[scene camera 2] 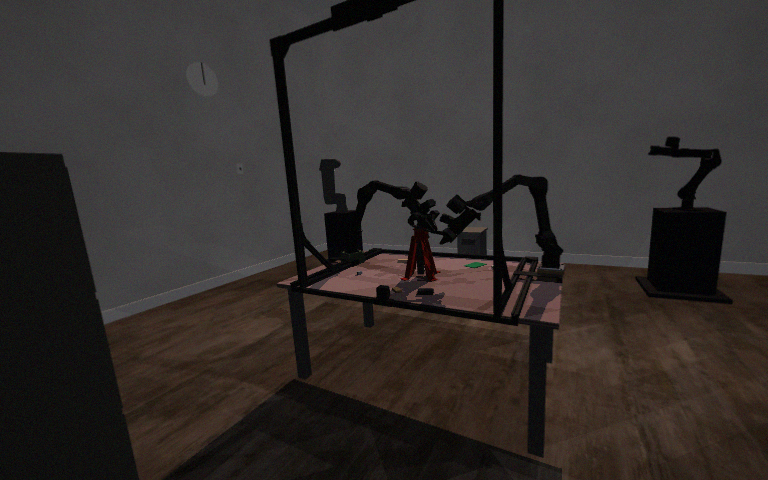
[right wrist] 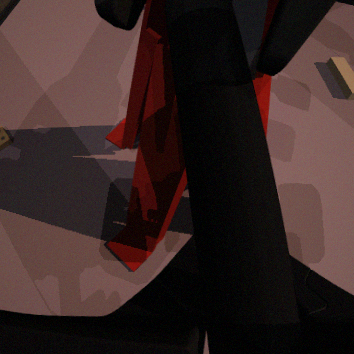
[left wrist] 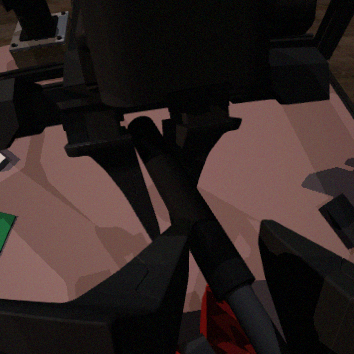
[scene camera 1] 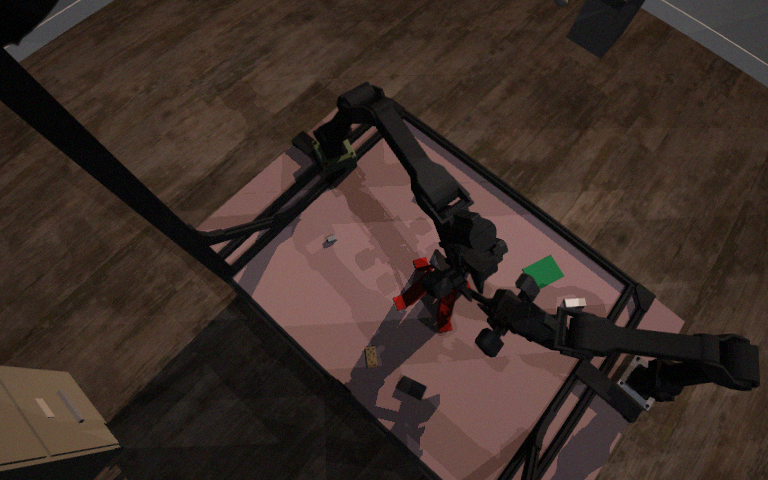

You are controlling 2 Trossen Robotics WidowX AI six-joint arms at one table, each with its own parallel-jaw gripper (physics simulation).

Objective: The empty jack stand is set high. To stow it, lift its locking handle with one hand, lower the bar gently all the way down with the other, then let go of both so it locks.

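The red jack stand [scene camera 1: 446, 311] [scene camera 2: 428, 263] [left wrist: 217, 317] [right wrist: 145, 200] stands upright on its splayed legs on the table. Its locking handle [left wrist: 220, 260] [right wrist: 230, 175], a grey rod with a thick black grip, slants up from the stand. My right gripper [left wrist: 167, 240] [right wrist: 222, 237] [scene camera 2: 441, 234] is shut on the black grip. My left gripper [left wrist: 223, 230] [scene camera 1: 447, 280] [scene camera 2: 421, 221] is at the stand's top, shut on the bar; the held part is hidden below the left wrist view. The handle passes between the left fingers in that view. The bar's height is hard to tell.
A green sheet [scene camera 1: 542, 271] [scene camera 2: 474, 264] and a white block [scene camera 1: 574, 302] lie near the right arm. A black block [scene camera 1: 411, 387] [scene camera 2: 425, 291] and a tan perforated block [scene camera 1: 370, 356] lie nearer the front. A small grey piece [scene camera 1: 331, 239] lies left. Black frame rails edge the table.
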